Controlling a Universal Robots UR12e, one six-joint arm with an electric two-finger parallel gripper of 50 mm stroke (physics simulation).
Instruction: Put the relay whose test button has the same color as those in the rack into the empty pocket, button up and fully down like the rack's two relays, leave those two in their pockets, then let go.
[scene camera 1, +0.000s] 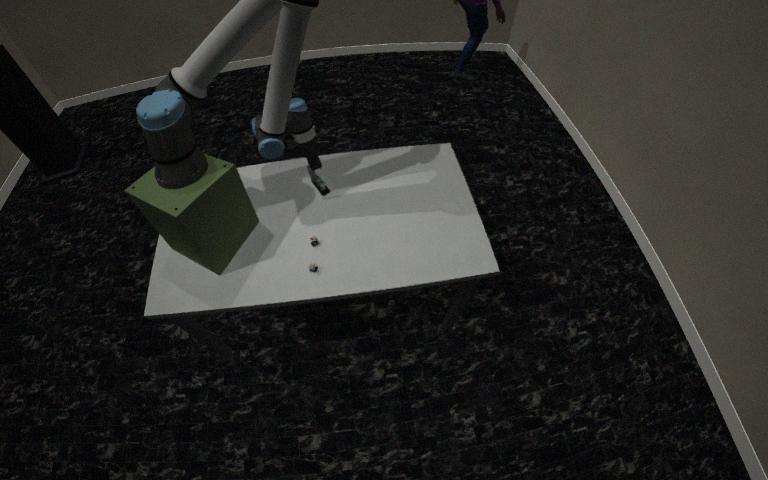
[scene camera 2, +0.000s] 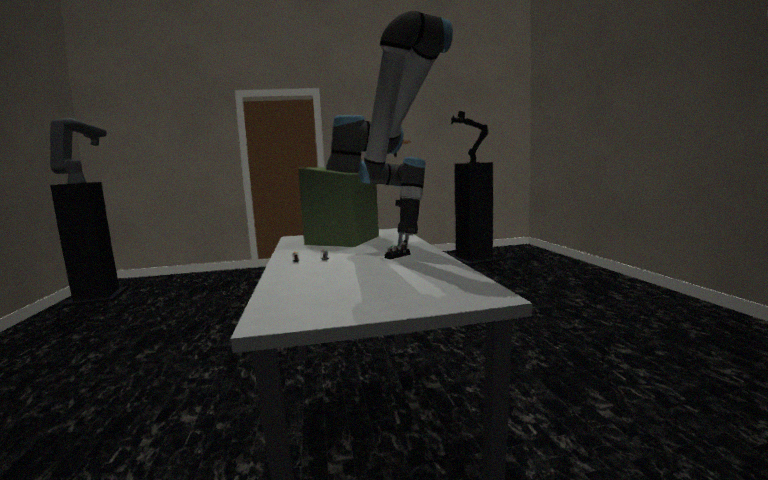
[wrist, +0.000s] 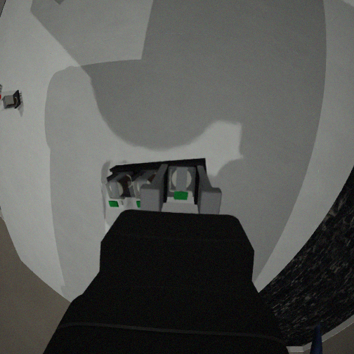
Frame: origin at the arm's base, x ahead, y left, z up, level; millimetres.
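Seen in the pictures: gripper, fingertip midpoint: (scene camera 1: 314, 178) (scene camera 2: 402, 248); arm's base at its link origin: (scene camera 1: 182, 171) (scene camera 2: 344, 171).
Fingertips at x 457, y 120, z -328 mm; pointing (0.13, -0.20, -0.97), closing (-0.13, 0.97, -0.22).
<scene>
Offsets run from my fingertips to a thing's top centre. Level surfaces: height alone.
My gripper (scene camera 1: 313, 173) (scene camera 2: 403, 241) (wrist: 181, 176) is shut on a relay with a green test button (wrist: 181, 195). The relay is upright, button up, at the right end of the black rack {19 mm ahead, 29 mm right, 3 mm down} (scene camera 1: 324, 191) (scene camera 2: 390, 256) (wrist: 142, 166) in the wrist view. Its lower part is hidden, so I cannot tell how deep it sits in the pocket. To its left the rack's two relays show, a left one (wrist: 119, 187) and a middle one (wrist: 142, 185) partly hidden by my left finger. Both have green buttons and look slightly tilted against the held relay.
A relay with a red button {57 mm back, 313 mm right, 18 mm up} (scene camera 1: 314, 241) (scene camera 2: 324, 255) (wrist: 11, 99) and one with an orange button {83 mm back, 424 mm right, 18 mm up} (scene camera 1: 313, 267) (scene camera 2: 295, 257) stand apart on the white table {26 mm down} (scene camera 1: 396, 237) (scene camera 2: 317, 305). The green base block (scene camera 1: 209, 232) (scene camera 2: 339, 209) stands at the table's end. A person (scene camera 1: 475, 28) is beyond it.
</scene>
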